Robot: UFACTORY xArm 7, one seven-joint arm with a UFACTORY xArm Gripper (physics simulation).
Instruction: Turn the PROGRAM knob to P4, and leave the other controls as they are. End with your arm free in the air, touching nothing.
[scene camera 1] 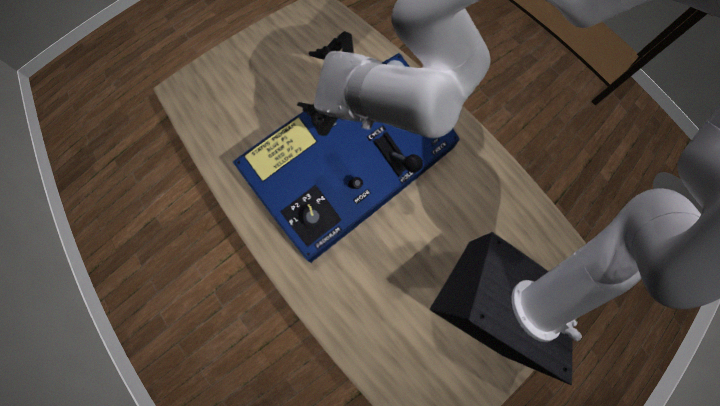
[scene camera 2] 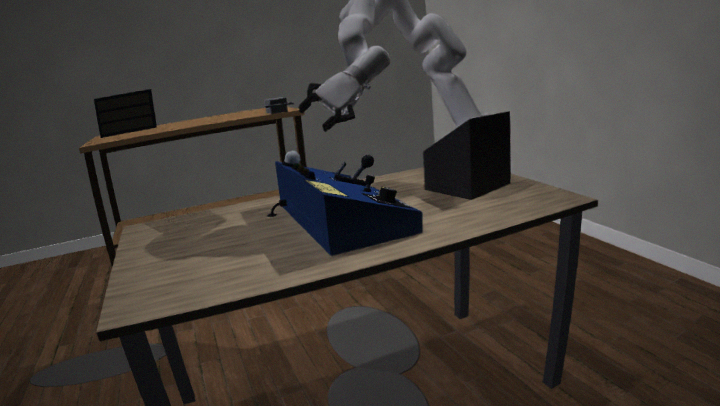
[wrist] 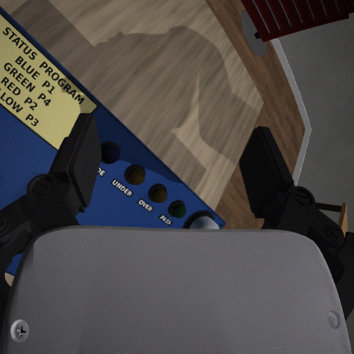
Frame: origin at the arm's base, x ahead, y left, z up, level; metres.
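Seen in the pictures: gripper, fingertip midpoint: (scene camera 1: 309, 80) (scene camera 2: 311, 119); arm's base at its link origin: (scene camera 1: 535, 310) (scene camera 2: 472, 128).
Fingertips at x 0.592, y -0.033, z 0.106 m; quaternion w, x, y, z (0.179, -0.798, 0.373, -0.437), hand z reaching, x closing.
Pixels of each thing's top centre, then the offset from my fingertips to it. "spot": a spot on its surface instead. Level surfaces: height alone.
- PROGRAM knob at its top centre: (scene camera 1: 310, 213) (scene camera 2: 386, 186) dz -0.188, dx -0.120, dy +0.157 m
- P4 mark at a spot on its surface: (scene camera 1: 320, 199) spot: dz -0.218, dx -0.106, dy +0.115 m
- MODE control at its top centre: (scene camera 1: 354, 178) (scene camera 2: 367, 175) dz -0.180, dx -0.140, dy +0.039 m
- black ball-ended lever at its top centre: (scene camera 1: 415, 159) (scene camera 2: 367, 155) dz -0.148, dx -0.217, dy -0.069 m
- yellow status card at its top centre: (scene camera 1: 279, 146) (scene camera 2: 324, 183) dz -0.157, dx +0.030, dy +0.095 m
- pale dome at a spot on its surface: (scene camera 2: 291, 157) spot: dz -0.137, dx -0.023, dy -0.213 m
- table at its surface level: dz -0.312 m
The PROGRAM knob (scene camera 1: 312, 216) (scene camera 2: 387, 194) sits on the sloped blue control panel (scene camera 1: 332, 194) (scene camera 2: 373, 221) (wrist: 25, 160). In scene camera 1 its yellow pointer line points at the P3 mark; the P4 mark (scene camera 1: 320, 199) is to the right of that. The PROGRAM knob does not show in the wrist view. My gripper (scene camera 1: 308, 79) (scene camera 2: 314, 118) (wrist: 174, 138) is open and empty, in the air above the panel's lamp side, well away from the knob. The MODE control (scene camera 1: 355, 182) (scene camera 2: 369, 181) and the black ball-ended lever (scene camera 1: 412, 162) (scene camera 2: 367, 160), near the HOLD mark, stand on the panel.
A yellow status card (scene camera 1: 280, 149) (scene camera 2: 326, 188) (wrist: 40, 90) lists programs; green is P4. Dark round lamps (wrist: 135, 174) line one panel edge, beside a pale dome (scene camera 2: 291, 157) (wrist: 204, 223). The black arm base (scene camera 1: 519, 307) (scene camera 2: 466, 161) stands on the table (scene camera 1: 201, 100) (scene camera 2: 201, 292).
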